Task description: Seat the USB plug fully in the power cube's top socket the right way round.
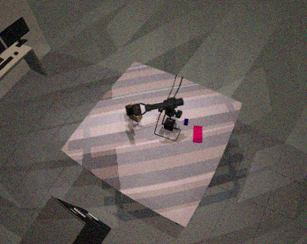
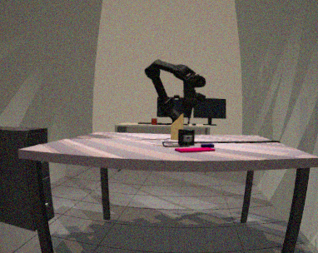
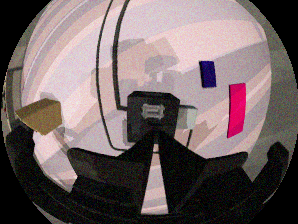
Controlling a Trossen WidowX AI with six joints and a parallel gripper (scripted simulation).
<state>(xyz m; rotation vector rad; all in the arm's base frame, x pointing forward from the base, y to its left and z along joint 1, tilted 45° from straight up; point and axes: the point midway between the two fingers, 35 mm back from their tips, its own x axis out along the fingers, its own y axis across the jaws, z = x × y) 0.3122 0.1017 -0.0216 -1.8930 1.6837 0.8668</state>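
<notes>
The USB socket lies 60 mm below my gripper tip. Round my gripper tip: USB plug (20 mm below); then magenta flat block (250 mm ahead, 40 mm to the left, 130 mm below); then small dark blue block (100 mm ahead, 100 mm to the left, 130 mm below).
</notes>
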